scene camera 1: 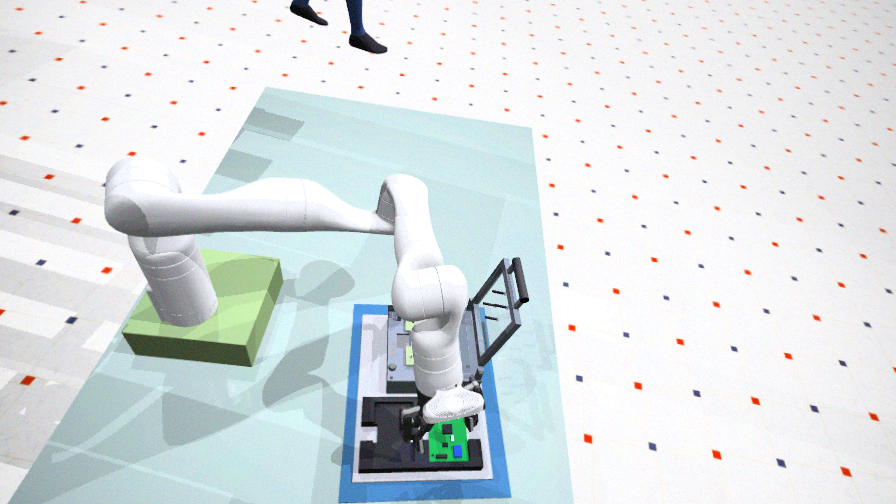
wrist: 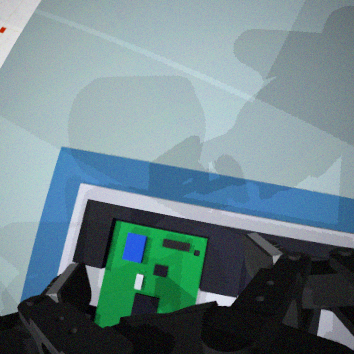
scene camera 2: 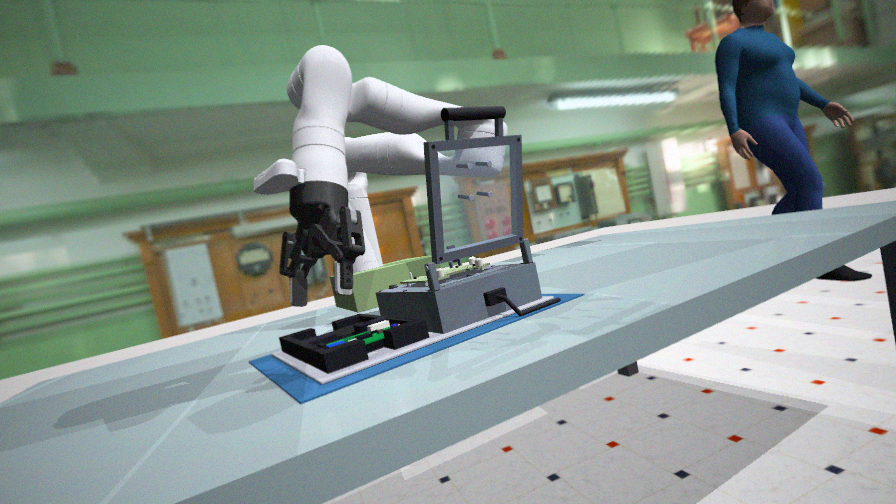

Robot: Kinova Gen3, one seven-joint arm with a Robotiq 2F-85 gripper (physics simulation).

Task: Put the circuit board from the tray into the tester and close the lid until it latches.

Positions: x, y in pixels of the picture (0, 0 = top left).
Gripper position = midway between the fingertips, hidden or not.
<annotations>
The gripper (scene camera 2: 320, 300) is open and holds nothing. Also in view: a green circuit board (scene camera 1: 447, 440).
</annotations>
